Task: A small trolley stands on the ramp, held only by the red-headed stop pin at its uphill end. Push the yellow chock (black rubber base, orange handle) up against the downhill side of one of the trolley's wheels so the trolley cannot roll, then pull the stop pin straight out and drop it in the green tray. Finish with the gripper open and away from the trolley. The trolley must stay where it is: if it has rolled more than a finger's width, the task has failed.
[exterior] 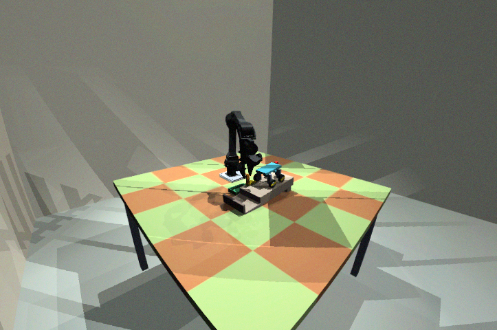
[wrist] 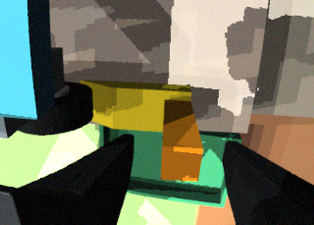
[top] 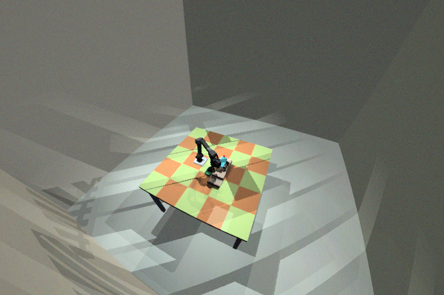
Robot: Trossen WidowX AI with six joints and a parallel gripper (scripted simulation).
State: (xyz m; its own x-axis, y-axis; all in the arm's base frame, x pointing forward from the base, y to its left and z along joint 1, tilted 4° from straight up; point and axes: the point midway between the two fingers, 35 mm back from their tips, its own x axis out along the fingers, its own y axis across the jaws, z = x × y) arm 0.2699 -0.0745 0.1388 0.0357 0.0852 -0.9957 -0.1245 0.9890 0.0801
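Right now my gripper tip is 2 cm to the right of the yellow chock and 3 cm above it. From my gripper tip the other things lie so: ramp (5 cm ahead, 11 cm to the left, 6 cm below); green tray (7 cm behind, 12 cm below); trolley (5 cm ahead, 12 cm to the left).
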